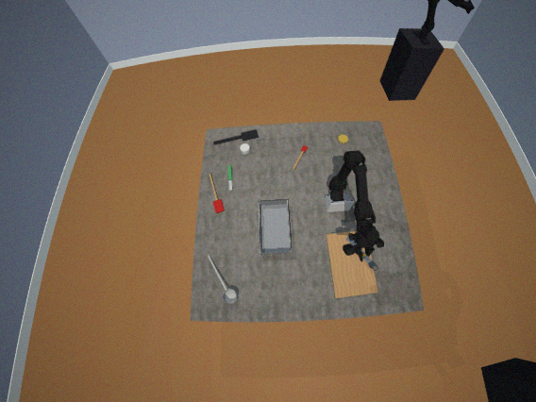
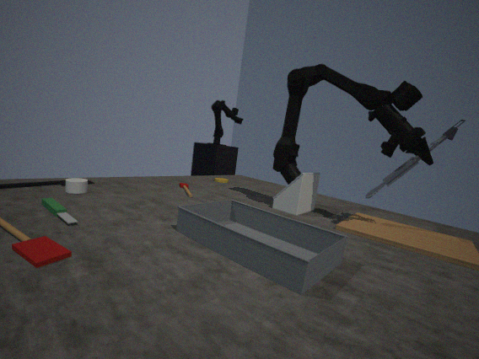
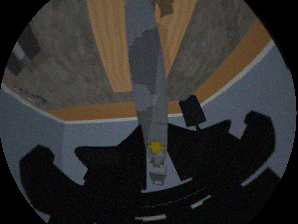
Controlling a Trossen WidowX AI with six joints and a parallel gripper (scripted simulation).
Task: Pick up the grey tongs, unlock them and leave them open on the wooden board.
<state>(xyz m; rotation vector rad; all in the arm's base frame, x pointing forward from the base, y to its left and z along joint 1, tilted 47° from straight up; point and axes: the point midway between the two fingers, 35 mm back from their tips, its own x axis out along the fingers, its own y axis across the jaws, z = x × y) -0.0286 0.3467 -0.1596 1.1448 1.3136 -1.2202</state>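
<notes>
The wooden board lies 2 cm to the right of my gripper tip and 21 cm below it. The rest, counted from my gripper tip: green-handled tool: 66 cm ahead, 63 cm to the right, 21 cm below; yellow disc: 13 cm behind, 85 cm to the right, 21 cm below; grey roasting tin: 41 cm ahead, 27 cm to the right, 19 cm below.
</notes>
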